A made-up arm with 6 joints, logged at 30 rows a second.
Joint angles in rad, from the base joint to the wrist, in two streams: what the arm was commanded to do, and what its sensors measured. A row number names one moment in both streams.
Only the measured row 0 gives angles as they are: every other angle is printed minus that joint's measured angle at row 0.
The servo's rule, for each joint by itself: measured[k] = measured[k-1] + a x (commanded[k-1-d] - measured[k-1]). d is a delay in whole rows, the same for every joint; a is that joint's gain. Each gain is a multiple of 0.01, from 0.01 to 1. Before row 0 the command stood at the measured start. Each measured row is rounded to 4 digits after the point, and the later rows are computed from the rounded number. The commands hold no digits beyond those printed.
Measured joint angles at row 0:
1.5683 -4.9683 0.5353 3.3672 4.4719 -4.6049
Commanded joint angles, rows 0 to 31:
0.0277 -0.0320 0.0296 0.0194 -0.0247 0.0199
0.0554 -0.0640 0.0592 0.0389 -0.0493 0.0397
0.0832 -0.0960 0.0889 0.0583 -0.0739 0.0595
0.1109 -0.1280 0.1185 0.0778 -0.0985 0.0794
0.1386 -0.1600 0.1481 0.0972 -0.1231 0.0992
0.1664 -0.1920 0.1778 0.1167 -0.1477 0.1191
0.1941 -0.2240 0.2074 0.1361 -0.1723 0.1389
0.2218 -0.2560 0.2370 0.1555 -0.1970 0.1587
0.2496 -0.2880 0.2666 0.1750 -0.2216 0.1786
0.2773 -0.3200 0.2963 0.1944 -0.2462 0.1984
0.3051 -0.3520 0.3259 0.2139 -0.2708 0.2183
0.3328 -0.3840 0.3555 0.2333 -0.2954 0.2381
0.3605 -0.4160 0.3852 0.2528 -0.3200 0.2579
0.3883 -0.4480 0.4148 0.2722 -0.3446 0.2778
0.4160 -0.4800 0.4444 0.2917 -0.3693 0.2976
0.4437 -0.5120 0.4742 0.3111 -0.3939 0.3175
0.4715 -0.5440 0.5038 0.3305 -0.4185 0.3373
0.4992 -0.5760 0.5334 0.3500 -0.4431 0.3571
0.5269 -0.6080 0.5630 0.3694 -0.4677 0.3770
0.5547 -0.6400 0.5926 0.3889 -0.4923 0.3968
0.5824 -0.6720 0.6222 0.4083 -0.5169 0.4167
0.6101 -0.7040 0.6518 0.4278 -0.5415 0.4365
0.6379 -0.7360 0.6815 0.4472 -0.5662 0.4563
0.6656 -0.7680 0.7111 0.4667 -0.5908 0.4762
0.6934 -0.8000 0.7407 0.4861 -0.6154 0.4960
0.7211 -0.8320 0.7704 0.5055 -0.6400 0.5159
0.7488 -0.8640 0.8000 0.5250 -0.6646 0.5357
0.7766 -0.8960 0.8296 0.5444 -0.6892 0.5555
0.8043 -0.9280 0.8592 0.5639 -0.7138 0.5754
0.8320 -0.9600 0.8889 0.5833 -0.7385 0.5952
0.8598 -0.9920 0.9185 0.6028 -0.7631 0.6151
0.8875 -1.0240 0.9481 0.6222 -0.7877 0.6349
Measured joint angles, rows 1 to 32:
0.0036 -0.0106 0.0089 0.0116 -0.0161 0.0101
0.0103 -0.0282 0.0240 0.0280 -0.0377 0.0252
0.0198 -0.0506 0.0435 0.0462 -0.0612 0.0427
0.0316 -0.0761 0.0660 0.0652 -0.0854 0.0614
0.0455 -0.1038 0.0906 0.0844 -0.1099 0.0807
0.0612 -0.1329 0.1168 0.1038 -0.1345 0.1003
0.0785 -0.1630 0.1440 0.1232 -0.1591 0.1200
0.0971 -0.1937 0.1719 0.1426 -0.1837 0.1397
0.1169 -0.2248 0.2003 0.1620 -0.2083 0.1595
0.1378 -0.2562 0.2291 0.1814 -0.2329 0.1793
0.1595 -0.2878 0.2581 0.2009 -0.2575 0.1992
0.1820 -0.3195 0.2873 0.2203 -0.2821 0.2190
0.2052 -0.3513 0.3167 0.2398 -0.3067 0.2388
0.2290 -0.3832 0.3461 0.2592 -0.3313 0.2587
0.2533 -0.4151 0.3756 0.2787 -0.3560 0.2785
0.2781 -0.4471 0.4052 0.2981 -0.3806 0.2984
0.3032 -0.4791 0.4348 0.3175 -0.4052 0.3182
0.3287 -0.5111 0.4644 0.3370 -0.4298 0.3380
0.3545 -0.5431 0.4940 0.3564 -0.4544 0.3579
0.3805 -0.5751 0.5236 0.3759 -0.4790 0.3777
0.4067 -0.6071 0.5532 0.3953 -0.5036 0.3976
0.4331 -0.6391 0.5828 0.4148 -0.5282 0.4174
0.4597 -0.6711 0.6124 0.4342 -0.5529 0.4372
0.4865 -0.7031 0.6420 0.4537 -0.5775 0.4571
0.5134 -0.7351 0.6716 0.4731 -0.6021 0.4769
0.5404 -0.7671 0.7012 0.4925 -0.6267 0.4968
0.5675 -0.7991 0.7308 0.5120 -0.6513 0.5166
0.5947 -0.8311 0.7604 0.5314 -0.6759 0.5364
0.6219 -0.8631 0.7900 0.5509 -0.7005 0.5563
0.6492 -0.8951 0.8197 0.5703 -0.7252 0.5761
0.6766 -0.9271 0.8493 0.5898 -0.7498 0.5960
0.7040 -0.9591 0.8789 0.6092 -0.7744 0.6158
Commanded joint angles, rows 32 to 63:
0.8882 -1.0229 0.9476 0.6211 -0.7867 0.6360
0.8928 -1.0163 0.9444 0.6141 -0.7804 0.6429
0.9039 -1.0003 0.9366 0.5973 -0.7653 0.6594
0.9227 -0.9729 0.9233 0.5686 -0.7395 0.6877
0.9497 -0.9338 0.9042 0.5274 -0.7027 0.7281
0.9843 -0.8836 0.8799 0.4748 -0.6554 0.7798
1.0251 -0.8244 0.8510 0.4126 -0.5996 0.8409
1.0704 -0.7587 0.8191 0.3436 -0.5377 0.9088
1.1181 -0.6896 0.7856 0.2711 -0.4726 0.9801
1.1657 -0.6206 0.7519 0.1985 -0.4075 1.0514
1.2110 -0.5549 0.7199 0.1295 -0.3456 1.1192
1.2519 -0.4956 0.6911 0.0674 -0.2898 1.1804
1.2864 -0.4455 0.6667 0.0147 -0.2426 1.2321
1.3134 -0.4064 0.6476 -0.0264 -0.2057 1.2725
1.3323 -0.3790 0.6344 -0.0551 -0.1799 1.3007
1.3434 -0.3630 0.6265 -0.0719 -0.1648 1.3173
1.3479 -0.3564 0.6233 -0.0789 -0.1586 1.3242
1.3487 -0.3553 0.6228 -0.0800 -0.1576 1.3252
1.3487 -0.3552 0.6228 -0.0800 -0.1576 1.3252
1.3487 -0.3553 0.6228 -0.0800 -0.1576 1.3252
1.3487 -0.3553 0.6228 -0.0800 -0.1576 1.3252
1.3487 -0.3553 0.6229 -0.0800 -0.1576 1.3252
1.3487 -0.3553 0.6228 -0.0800 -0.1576 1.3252
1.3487 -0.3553 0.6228 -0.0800 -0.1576 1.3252
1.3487 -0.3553 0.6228 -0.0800 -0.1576 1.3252
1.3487 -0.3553 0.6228 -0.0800 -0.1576 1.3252
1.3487 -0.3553 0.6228 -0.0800 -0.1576 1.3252
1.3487 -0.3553 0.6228 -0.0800 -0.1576 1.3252
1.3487 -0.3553 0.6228 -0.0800 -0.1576 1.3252
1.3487 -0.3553 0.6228 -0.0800 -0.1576 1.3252
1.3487 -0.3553 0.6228 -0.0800 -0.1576 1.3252
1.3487 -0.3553 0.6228 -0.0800 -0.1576 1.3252
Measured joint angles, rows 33 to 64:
0.7279 -0.9802 0.8995 0.6163 -0.7824 0.6261
0.7493 -0.9921 0.9130 0.6150 -0.7811 0.6347
0.7694 -0.9948 0.9201 0.6044 -0.7708 0.6473
0.7893 -0.9876 0.9211 0.5829 -0.7505 0.6679
0.8102 -0.9698 0.9160 0.5496 -0.7194 0.6986
0.8328 -0.9414 0.9052 0.5047 -0.6778 0.7400
0.8578 -0.9028 0.8889 0.4494 -0.6270 0.7915
0.8854 -0.8552 0.8680 0.3859 -0.5690 0.8513
0.9157 -0.8006 0.8433 0.3170 -0.5063 0.9170
0.9482 -0.7412 0.8159 0.2459 -0.4421 0.9855
0.9824 -0.6797 0.7871 0.1761 -0.3794 1.0537
1.0174 -0.6189 0.7583 0.1109 -0.3212 1.1183
1.0524 -0.5617 0.7308 0.0532 -0.2701 1.1763
1.0863 -0.5105 0.7058 0.0054 -0.2282 1.2254
1.1183 -0.4671 0.6844 -0.0309 -0.1968 1.2638
1.1476 -0.4327 0.6670 -0.0555 -0.1760 1.2911
1.1736 -0.4075 0.6539 -0.0695 -0.1647 1.3080
1.1964 -0.3903 0.6446 -0.0758 -0.1601 1.3168
1.2162 -0.3787 0.6381 -0.0783 -0.1585 1.3211
1.2334 -0.3710 0.6335 -0.0793 -0.1579 1.3232
1.2484 -0.3658 0.6303 -0.0797 -0.1577 1.3242
1.2614 -0.3623 0.6281 -0.0799 -0.1576 1.3247
1.2727 -0.3600 0.6265 -0.0800 -0.1576 1.3250
1.2826 -0.3584 0.6254 -0.0800 -0.1576 1.3251
1.2912 -0.3574 0.6246 -0.0800 -0.1576 1.3252
1.2987 -0.3567 0.6241 -0.0800 -0.1576 1.3252
1.3052 -0.3562 0.6237 -0.0800 -0.1576 1.3252
1.3109 -0.3559 0.6234 -0.0800 -0.1576 1.3252
1.3158 -0.3557 0.6232 -0.0800 -0.1576 1.3252
1.3201 -0.3556 0.6231 -0.0800 -0.1576 1.3252
1.3238 -0.3555 0.6230 -0.0800 -0.1576 1.3252
1.3270 -0.3554 0.6229 -0.0800 -0.1576 1.3252

